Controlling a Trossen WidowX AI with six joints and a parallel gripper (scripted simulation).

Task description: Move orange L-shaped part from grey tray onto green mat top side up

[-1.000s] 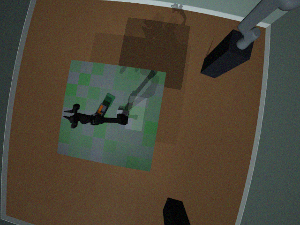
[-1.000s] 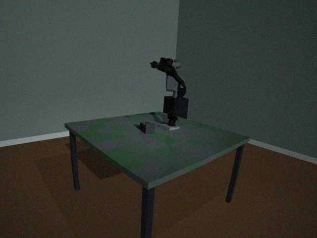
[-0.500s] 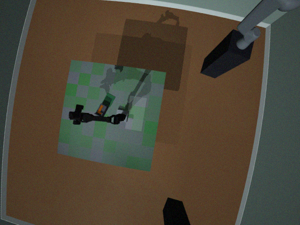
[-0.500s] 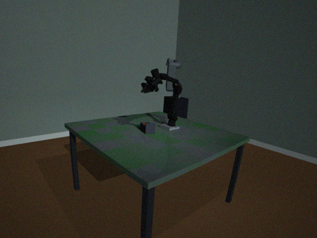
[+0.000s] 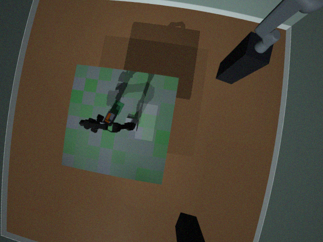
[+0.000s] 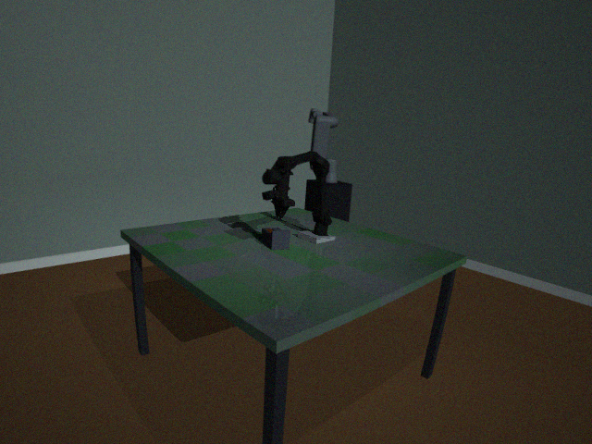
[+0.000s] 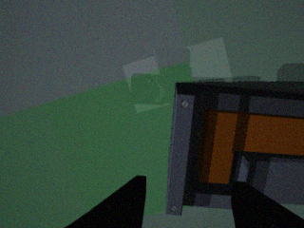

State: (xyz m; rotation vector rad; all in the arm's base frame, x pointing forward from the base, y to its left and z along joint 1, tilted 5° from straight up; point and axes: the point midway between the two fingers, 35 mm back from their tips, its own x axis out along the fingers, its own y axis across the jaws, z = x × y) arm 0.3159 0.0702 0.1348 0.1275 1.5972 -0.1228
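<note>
Now: the orange L-shaped part 10 cm below my gripper tip, 6 cm to the right of it and 2 cm behind it.
</note>
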